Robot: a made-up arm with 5 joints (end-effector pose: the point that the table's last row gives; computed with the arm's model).
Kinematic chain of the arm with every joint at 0, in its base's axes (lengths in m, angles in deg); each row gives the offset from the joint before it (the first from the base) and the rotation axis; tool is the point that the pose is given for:
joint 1: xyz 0 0 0.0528 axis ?
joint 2: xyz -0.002 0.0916 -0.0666 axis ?
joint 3: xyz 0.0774 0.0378 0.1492 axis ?
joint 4: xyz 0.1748 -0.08 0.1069 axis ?
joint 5: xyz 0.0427 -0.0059 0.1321 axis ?
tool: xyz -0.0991 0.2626 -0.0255
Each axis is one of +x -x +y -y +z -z.
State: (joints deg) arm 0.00 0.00 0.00 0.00 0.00
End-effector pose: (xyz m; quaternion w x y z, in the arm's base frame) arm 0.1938 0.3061 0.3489 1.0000 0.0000 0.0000 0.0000
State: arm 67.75 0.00 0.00 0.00 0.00
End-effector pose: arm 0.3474 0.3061 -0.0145 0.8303 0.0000 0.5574 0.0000
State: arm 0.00 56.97 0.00 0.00 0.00
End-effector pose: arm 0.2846 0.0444 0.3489 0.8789 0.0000 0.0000 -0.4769
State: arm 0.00 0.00 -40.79 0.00 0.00
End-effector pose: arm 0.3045 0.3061 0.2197 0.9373 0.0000 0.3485 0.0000
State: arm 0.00 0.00 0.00 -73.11 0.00
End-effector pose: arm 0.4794 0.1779 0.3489 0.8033 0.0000 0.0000 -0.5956
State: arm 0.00 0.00 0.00 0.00 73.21
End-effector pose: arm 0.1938 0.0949 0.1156 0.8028 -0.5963 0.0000 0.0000
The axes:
joint 1: +y
joint 2: -z
joint 3: -y
joint 4: +z
joint 5: -x

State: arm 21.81 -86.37 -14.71 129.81 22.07
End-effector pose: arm 0.2901 0.2184 0.1374 0.2758 -0.2829 0.1180 -0.9110
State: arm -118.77 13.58 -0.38 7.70 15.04
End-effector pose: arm -0.2977 0.2367 0.1207 0.5128 -0.0229 -0.8471 -0.1376
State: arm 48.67 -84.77 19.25 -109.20 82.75
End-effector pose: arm 0.1009 0.3612 0.1253 0.6957 -0.5258 0.4827 0.0808
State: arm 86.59 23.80 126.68 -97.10 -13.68
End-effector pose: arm 0.2435 0.2384 0.4469 0.6337 0.1975 -0.4449 -0.6012
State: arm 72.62 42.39 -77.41 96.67 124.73
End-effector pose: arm -0.2194 -0.0952 -0.1074 0.8045 -0.0643 0.3257 0.4926
